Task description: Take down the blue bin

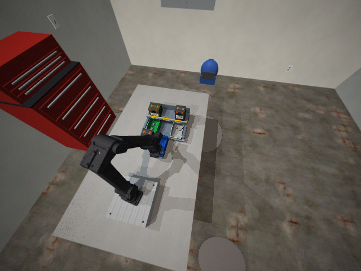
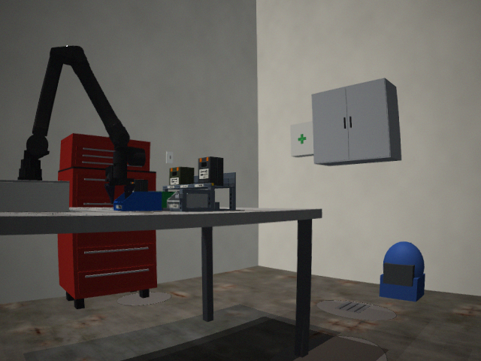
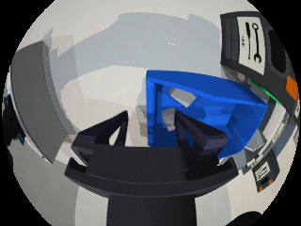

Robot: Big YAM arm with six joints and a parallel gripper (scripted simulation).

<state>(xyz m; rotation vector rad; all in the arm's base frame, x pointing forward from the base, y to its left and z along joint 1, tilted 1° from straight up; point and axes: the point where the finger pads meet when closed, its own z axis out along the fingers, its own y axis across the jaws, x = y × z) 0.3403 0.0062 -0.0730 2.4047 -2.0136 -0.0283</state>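
My hand is 8 cm short of the blue open bin and 1 cm to the right of it. Also, from my hand: green bin (24 cm ahead, 16 cm to the left, 1 cm above); then yellow bar (31 cm ahead, 6 cm to the left, 7 cm above); then grey bin (28 cm ahead, 6 cm to the right, 1 cm above).
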